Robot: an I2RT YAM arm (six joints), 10 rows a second.
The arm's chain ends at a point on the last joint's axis. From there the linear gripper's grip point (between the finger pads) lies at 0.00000 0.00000 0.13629 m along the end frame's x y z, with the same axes.
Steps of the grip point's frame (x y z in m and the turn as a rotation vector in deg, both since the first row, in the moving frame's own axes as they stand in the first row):
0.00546 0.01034 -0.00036 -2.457 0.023 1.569
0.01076 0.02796 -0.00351 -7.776 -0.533 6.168
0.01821 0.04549 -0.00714 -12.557 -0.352 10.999
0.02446 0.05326 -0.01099 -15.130 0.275 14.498
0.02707 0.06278 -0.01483 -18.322 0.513 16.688
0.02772 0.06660 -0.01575 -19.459 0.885 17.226
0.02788 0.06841 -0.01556 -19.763 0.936 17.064
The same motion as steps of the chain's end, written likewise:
0.00549 0.00450 -0.00023 -2.457 0.023 1.569
0.01301 0.00962 -0.00225 -7.776 -0.533 6.168
0.02188 0.01612 -0.00389 -12.557 -0.352 10.999
0.02832 0.01799 -0.00629 -15.130 0.275 14.498
0.03214 0.02037 -0.00796 -18.322 0.513 16.688
0.03253 0.02157 -0.00801 -19.459 0.885 17.226
0.03261 0.02269 -0.00757 -19.763 0.936 17.064

